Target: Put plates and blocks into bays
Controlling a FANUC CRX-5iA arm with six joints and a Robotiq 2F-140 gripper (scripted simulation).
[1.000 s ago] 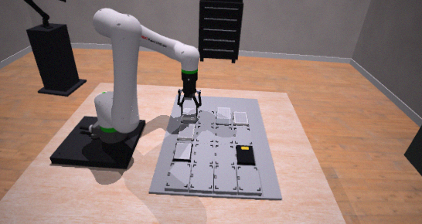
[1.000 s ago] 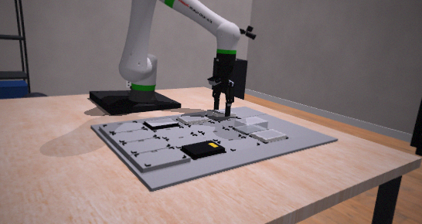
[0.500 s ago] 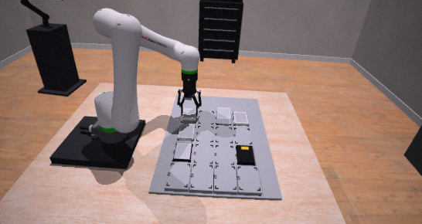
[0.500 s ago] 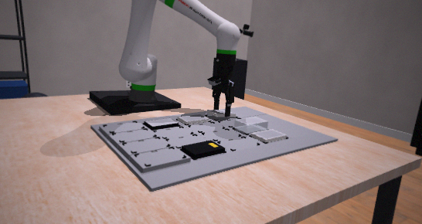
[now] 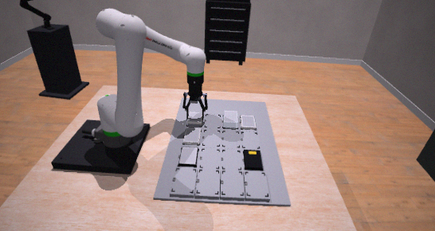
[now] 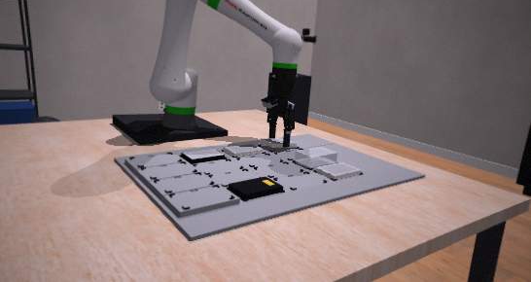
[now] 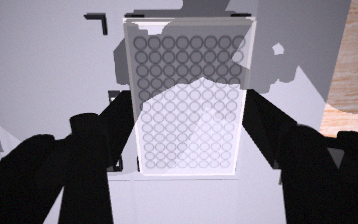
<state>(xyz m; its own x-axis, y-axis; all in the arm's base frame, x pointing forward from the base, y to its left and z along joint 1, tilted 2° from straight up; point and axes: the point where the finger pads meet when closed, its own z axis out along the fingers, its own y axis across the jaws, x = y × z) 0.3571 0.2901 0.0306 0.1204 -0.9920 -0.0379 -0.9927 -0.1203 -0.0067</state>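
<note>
The white plate lies 20 mm below my hand. Round my hand: pale 96-well plate (160 mm to the right, 30 mm below, 20 mm ahead); then bay label 33 (310 mm to the right, 210 mm ahead, 40 mm below); then sealed 96-well plate (330 mm to the right, 40 mm ahead, 30 mm below).
</note>
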